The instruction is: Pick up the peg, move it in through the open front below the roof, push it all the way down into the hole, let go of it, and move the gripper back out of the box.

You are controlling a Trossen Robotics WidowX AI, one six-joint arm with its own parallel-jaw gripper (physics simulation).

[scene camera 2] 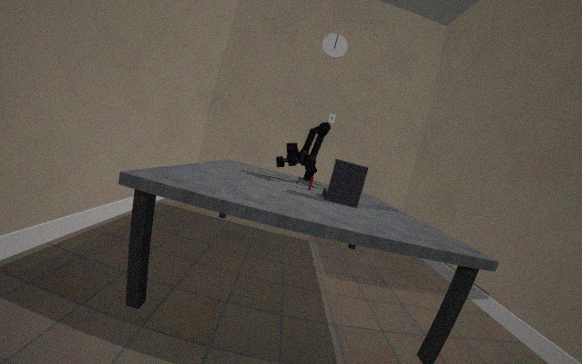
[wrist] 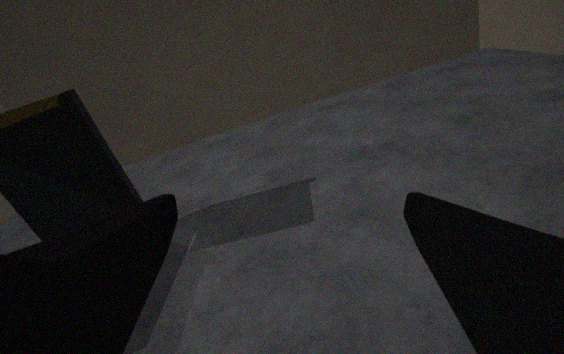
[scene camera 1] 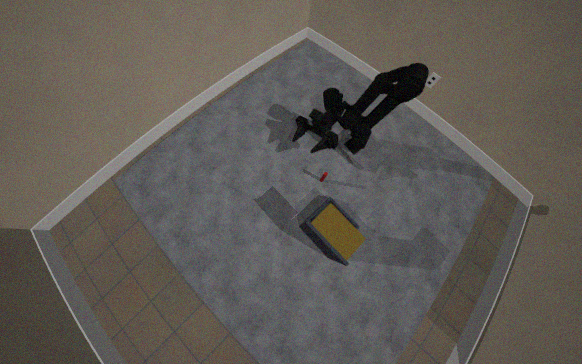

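Note:
The red peg stands upright on the table between the arm's base and the box; it does not show in the wrist view. The box has dark blue-grey walls and a yellow roof. In the wrist view the dark box stands at the left, partly behind a finger. Its hole is hidden in all views. My gripper is open and empty, its fingers wide apart. It hangs above the table, to the upper left of the peg in scene camera 1, apart from peg and box.
The grey table carries the arm, peg and box. The black arm rises behind the peg. Shadows of the arm and box lie on the table. In the wrist view the table's far edge runs behind the box.

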